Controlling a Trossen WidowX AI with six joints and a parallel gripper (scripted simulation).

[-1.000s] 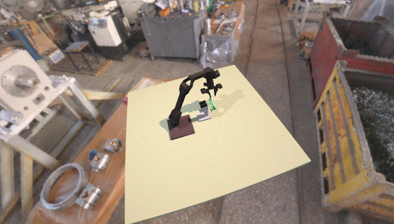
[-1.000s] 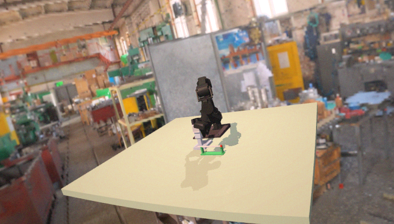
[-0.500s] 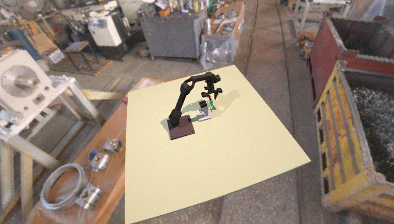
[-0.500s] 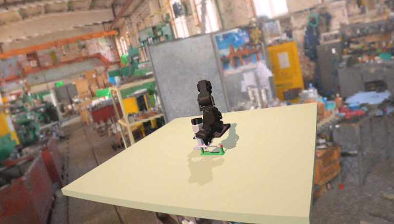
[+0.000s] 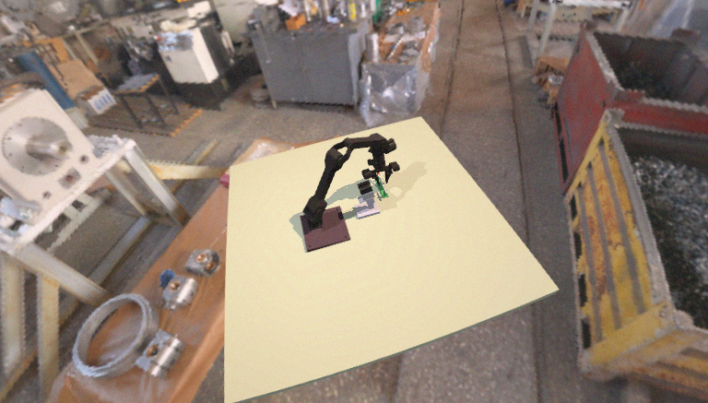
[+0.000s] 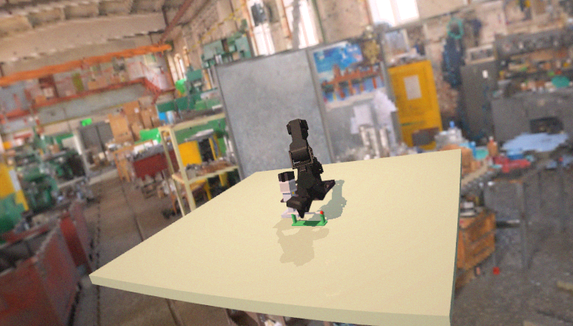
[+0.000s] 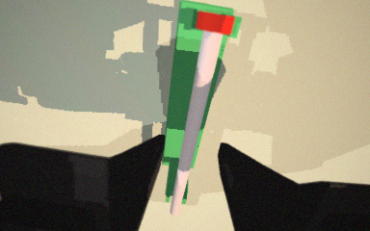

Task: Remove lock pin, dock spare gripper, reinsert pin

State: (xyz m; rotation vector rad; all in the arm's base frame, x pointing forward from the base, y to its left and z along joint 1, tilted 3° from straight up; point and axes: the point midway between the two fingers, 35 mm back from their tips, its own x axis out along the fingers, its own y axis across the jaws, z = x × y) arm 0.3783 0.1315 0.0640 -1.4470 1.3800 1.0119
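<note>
Right now the green cradle is 1 cm to the left of my gripper tip and 1 cm below it. Round my gripper tip: spare gripper (11 cm behind, 11 cm to the right, 9 cm above); then mount (11 cm behind, 11 cm to the right, 2 cm above).
</note>
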